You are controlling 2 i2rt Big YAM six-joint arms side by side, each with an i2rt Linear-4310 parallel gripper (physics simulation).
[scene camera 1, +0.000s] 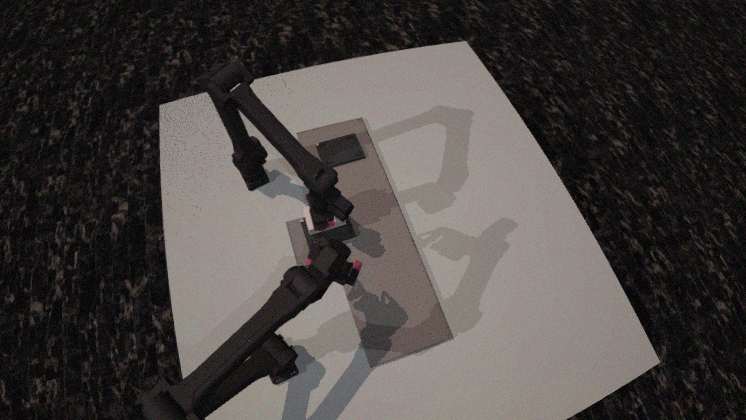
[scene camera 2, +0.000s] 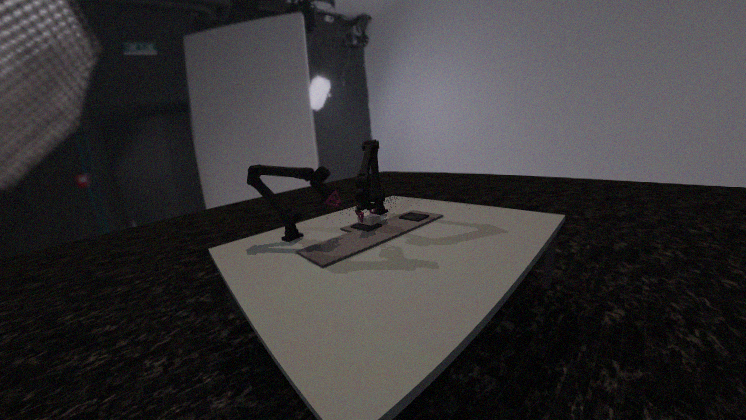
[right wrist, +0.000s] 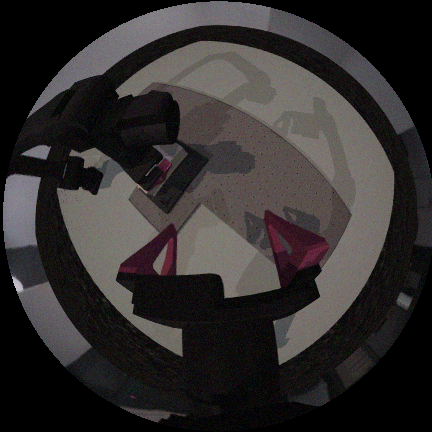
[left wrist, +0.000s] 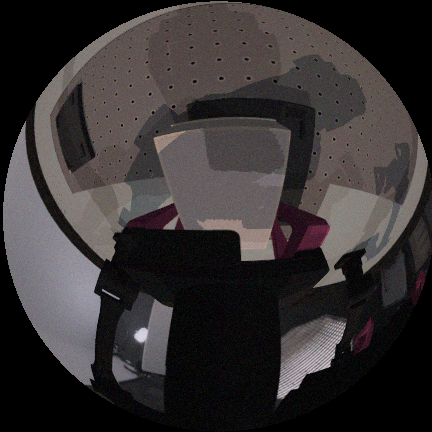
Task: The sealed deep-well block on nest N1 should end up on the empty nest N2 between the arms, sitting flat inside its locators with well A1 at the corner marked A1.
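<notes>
The pale sealed deep-well block (scene camera 1: 311, 219) (scene camera 2: 373, 219) (left wrist: 235, 180) (right wrist: 173, 149) is between the fingers of my left gripper (scene camera 1: 319, 210) (left wrist: 227, 201), which is shut on it. The block is over or close above dark nest N2 (scene camera 1: 344, 231) (scene camera 2: 363, 227) (left wrist: 302, 135) (right wrist: 182, 185). N2 shows past its top and right sides in the left wrist view. Whether they touch is unclear; the A1 marks are unreadable. Dark nest N1 (scene camera 1: 341, 149) (scene camera 2: 413, 216) (left wrist: 75, 130) holds no block. My right gripper (scene camera 1: 334, 263) (scene camera 2: 334, 198) (right wrist: 218, 221) is open and empty, beside N2.
Both nests are on a brownish perforated board (scene camera 1: 396, 250) (scene camera 2: 334, 253) (right wrist: 240, 185) on the white table (scene camera 1: 548, 260) (scene camera 2: 375, 323). The left forearm passes near N1 in scene camera 1. The right gripper is close below the left one there. Arm shadows cross the board.
</notes>
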